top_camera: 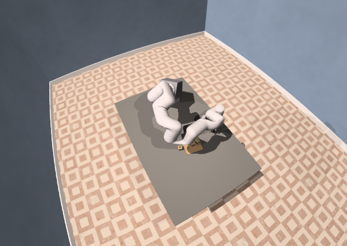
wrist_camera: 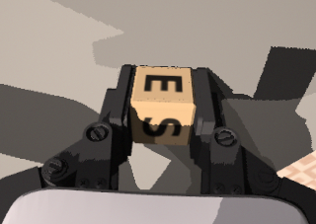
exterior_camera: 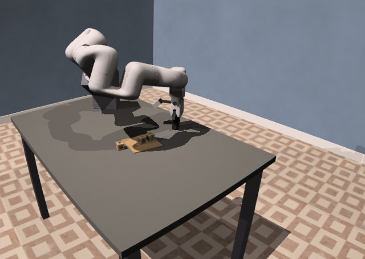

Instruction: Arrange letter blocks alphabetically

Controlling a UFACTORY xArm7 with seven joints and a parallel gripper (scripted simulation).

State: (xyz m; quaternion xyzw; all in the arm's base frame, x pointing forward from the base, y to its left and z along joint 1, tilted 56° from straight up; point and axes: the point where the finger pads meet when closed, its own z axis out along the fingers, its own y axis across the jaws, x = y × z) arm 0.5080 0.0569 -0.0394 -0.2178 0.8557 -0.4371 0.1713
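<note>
Right now the tan mat is 6 cm behind my hand, 23 cm to the right of it and 2 cm below it.
</note>
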